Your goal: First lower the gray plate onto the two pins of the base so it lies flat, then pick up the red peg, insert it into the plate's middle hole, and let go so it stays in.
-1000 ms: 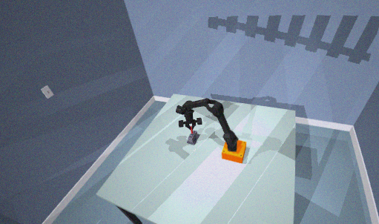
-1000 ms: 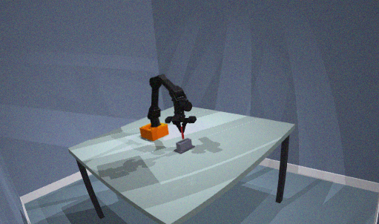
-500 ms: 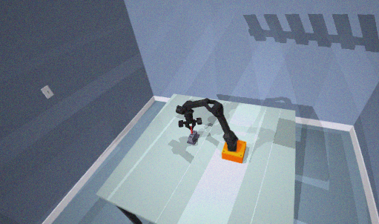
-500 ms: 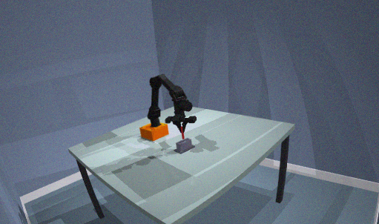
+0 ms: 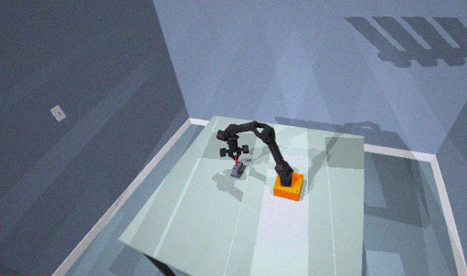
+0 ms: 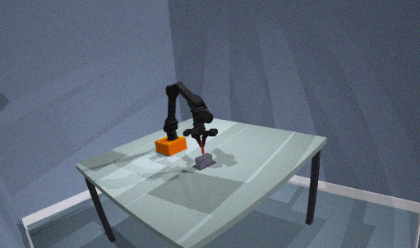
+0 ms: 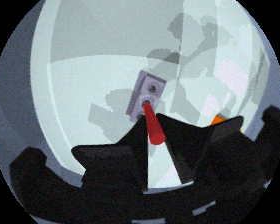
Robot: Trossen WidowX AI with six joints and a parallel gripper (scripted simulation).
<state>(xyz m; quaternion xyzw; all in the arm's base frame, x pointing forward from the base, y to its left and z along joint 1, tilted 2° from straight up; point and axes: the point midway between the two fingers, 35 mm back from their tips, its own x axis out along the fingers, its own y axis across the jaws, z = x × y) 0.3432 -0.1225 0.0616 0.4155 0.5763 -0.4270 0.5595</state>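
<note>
The gray plate is 70 mm below my gripper tip. The rest, counted from my gripper tip: red peg (right at my gripper tip).
</note>
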